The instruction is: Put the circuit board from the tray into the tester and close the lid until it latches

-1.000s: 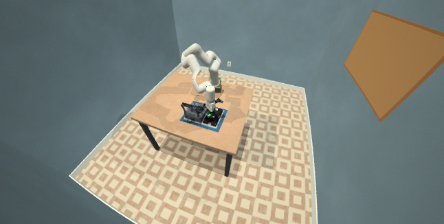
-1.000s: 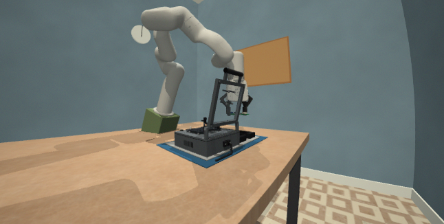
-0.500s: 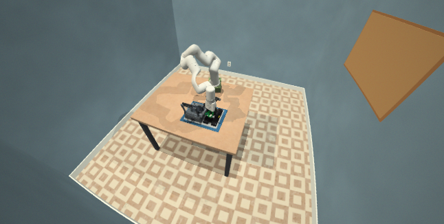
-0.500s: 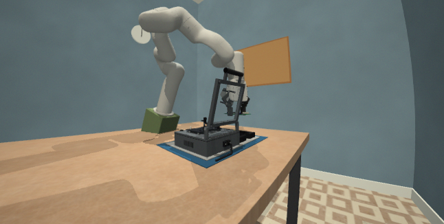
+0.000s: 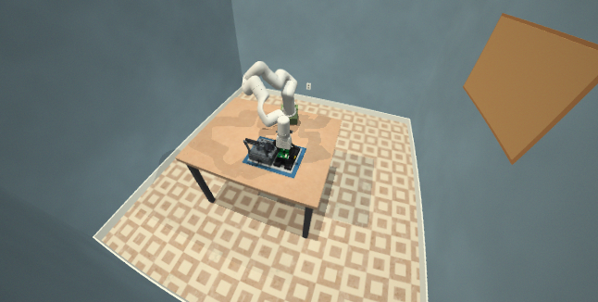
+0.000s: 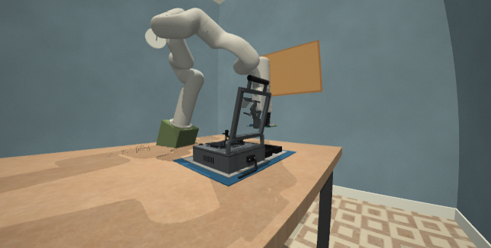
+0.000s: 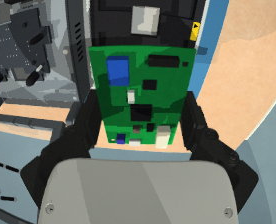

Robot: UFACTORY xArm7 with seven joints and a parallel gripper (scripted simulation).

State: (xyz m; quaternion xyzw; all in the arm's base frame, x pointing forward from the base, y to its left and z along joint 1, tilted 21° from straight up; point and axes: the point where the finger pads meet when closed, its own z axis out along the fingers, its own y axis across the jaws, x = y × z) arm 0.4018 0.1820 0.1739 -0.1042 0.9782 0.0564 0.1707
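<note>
Right now my hand is right at the green circuit board. Also, from my hand: clear lid 110 mm ahead, 150 mm to the right, 60 mm above; grey tester 10 mm ahead, 130 mm to the right, 10 mm below.
</note>
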